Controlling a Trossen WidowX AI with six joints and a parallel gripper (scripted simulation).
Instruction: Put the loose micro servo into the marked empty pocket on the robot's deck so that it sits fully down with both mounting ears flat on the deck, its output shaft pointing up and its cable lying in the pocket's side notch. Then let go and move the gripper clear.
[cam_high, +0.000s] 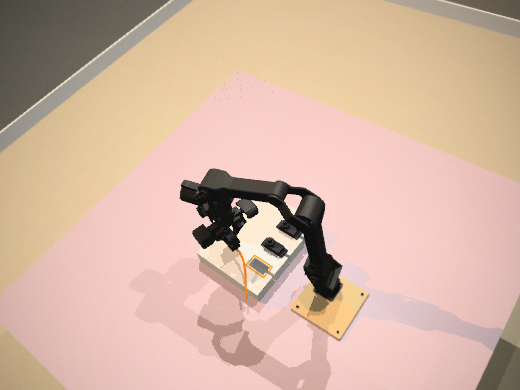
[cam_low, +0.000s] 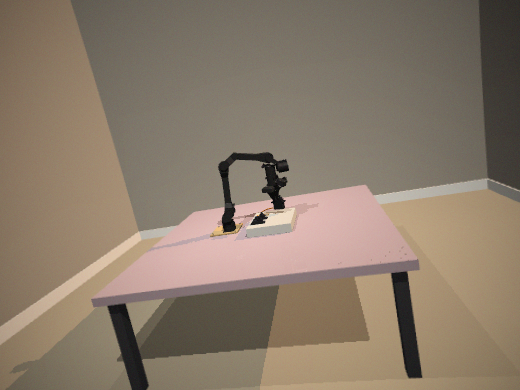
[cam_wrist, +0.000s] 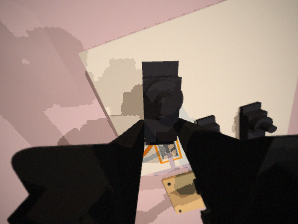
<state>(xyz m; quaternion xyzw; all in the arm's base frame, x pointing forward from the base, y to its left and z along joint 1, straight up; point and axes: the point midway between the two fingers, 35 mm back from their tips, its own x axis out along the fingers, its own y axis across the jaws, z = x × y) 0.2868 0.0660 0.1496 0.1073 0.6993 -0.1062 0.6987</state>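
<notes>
Right now my gripper tip is 100 mm above the cream deck, 70 mm to the left of it and 10 mm short of it.
</notes>
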